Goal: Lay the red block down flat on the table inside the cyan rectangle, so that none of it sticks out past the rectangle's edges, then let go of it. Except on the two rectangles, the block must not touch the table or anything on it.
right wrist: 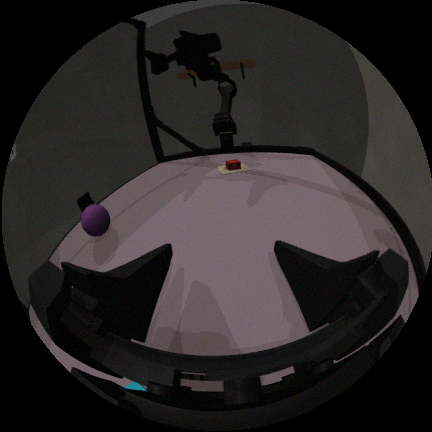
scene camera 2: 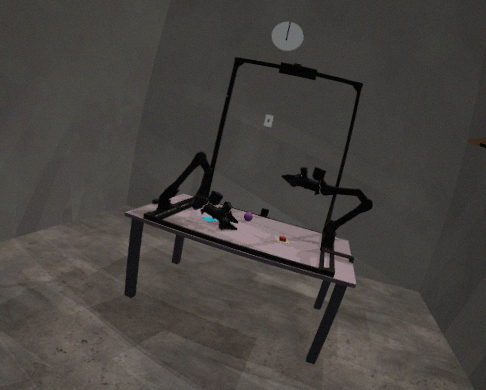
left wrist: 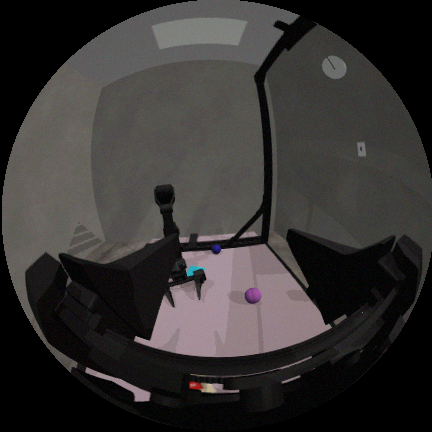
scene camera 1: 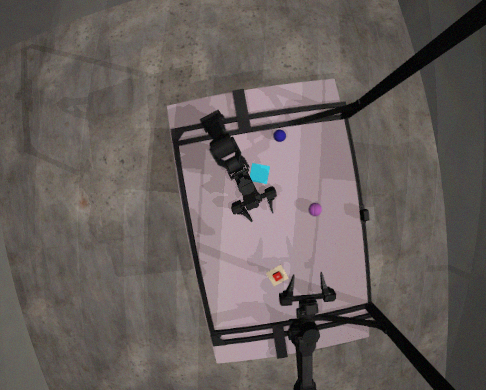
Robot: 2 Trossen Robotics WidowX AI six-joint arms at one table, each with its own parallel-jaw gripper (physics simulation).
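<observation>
The red block lies on the cream rectangle. The cyan rectangle lies farther up the table in scene camera 1, bare. My left gripper is open and empty, high above the table, to the right of the red block in scene camera 1. My right gripper is open and empty, low over the table, between the cyan rectangle and the red block in scene camera 1, nearer the cyan one.
A purple ball is to the right of my right gripper in scene camera 1. A dark blue ball is beyond the cyan rectangle. A black frame runs around the table, with posts rising from it.
</observation>
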